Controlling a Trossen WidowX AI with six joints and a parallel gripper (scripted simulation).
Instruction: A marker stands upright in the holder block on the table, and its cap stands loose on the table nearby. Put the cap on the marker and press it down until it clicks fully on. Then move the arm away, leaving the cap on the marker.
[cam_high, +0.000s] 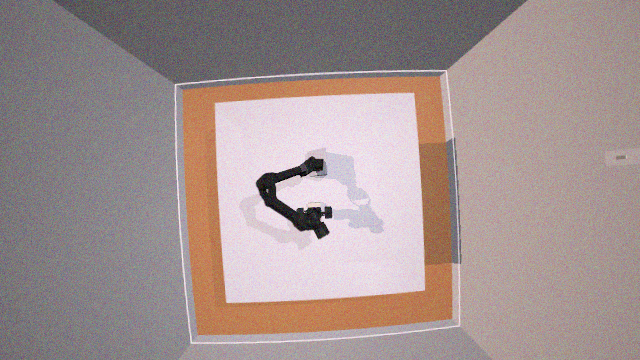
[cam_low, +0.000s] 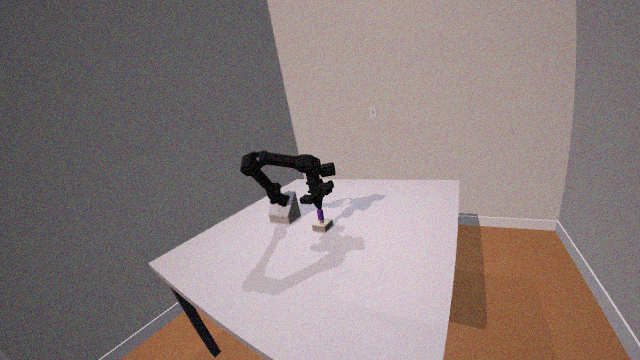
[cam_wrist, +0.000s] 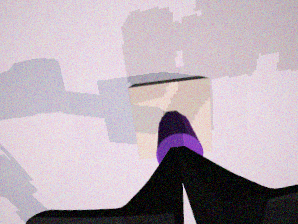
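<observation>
Right now my gripper tip is 2 cm above the purple cap.
</observation>
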